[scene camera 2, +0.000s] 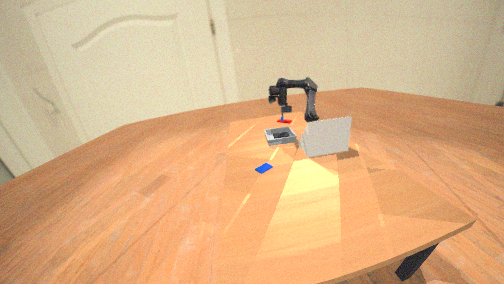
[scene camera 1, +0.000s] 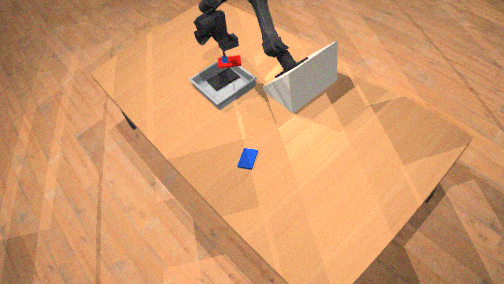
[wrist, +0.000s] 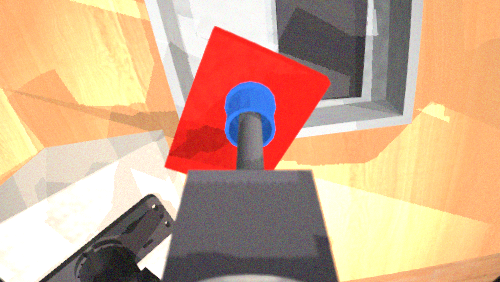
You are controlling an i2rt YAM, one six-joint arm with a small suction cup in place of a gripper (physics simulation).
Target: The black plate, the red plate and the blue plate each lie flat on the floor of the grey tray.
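Places are measured from the arm's base along level axes (x ahead, y left, z up), in metres.
Where they show: hand, its tool point: [scene camera 2: 282, 121] [scene camera 1: 225, 63] [wrist: 250, 96]; arm's base, origin of its link: [scene camera 2: 317, 131] [scene camera 1: 291, 68] [wrist: 102, 260].
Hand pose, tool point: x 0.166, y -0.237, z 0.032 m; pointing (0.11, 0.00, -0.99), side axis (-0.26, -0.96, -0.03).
Each offset is from my tool point to the top centre of the thing.
The red plate @[dx -0.015, dy +0.012, dz +0.015 m] [scene camera 1: 235, 62] [scene camera 2: 287, 121] [wrist: 295, 85] hangs from my suction cup [scene camera 1: 224, 59] [scene camera 2: 282, 119] [wrist: 250, 100], above the table and the tray's edge. In the wrist view it covers one corner of the tray. The grey tray @[dx +0.018, dy -0.038, dz -0.099 m] [scene camera 1: 220, 105] [scene camera 2: 281, 142] [wrist: 412, 65] stands on the table. The black plate @[dx -0.008, dy -0.072, dz -0.135 m] [scene camera 1: 220, 81] [scene camera 2: 283, 135] [wrist: 345, 45] lies flat on its floor, partly shaded; the red plate hides a little of it in the wrist view. The blue plate @[dx +0.240, dy +0.353, dz -0.139 m] [scene camera 1: 247, 159] [scene camera 2: 264, 168] lies flat on the table, outside the tray; it does not show in the wrist view.
A white upright panel [scene camera 1: 315, 75] [scene camera 2: 327, 137] with a slanted side stands beside the tray, close to the arm's base [scene camera 1: 290, 67] [wrist: 110, 255]. The wooden table's edge [scene camera 1: 165, 170] runs along the left in the first scene view.
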